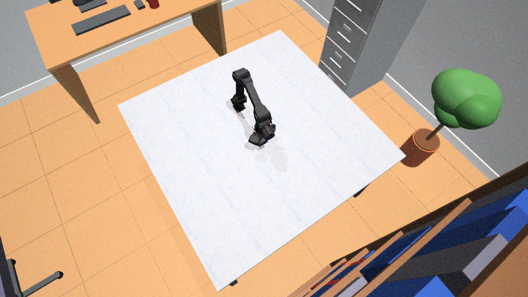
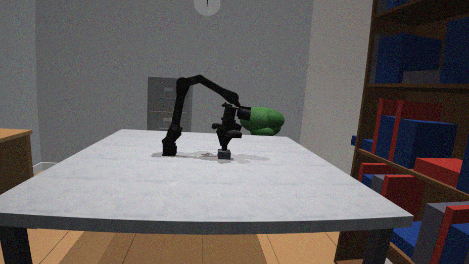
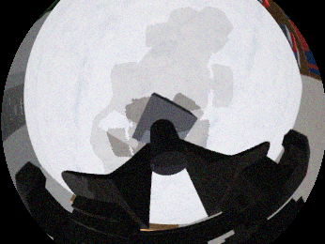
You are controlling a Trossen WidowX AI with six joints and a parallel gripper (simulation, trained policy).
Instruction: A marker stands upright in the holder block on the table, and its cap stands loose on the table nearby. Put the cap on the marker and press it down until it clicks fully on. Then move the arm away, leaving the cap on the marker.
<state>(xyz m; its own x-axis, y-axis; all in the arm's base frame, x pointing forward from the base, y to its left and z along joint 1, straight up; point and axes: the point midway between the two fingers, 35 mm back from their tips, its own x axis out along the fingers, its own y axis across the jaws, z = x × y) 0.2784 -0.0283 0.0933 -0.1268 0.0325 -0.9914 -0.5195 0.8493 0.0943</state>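
Right now the dark cap is 10 mm ahead of my gripper tip and 10 mm above it. Also, from my gripper tip: grey holder block: 10 mm ahead, 40 mm below.
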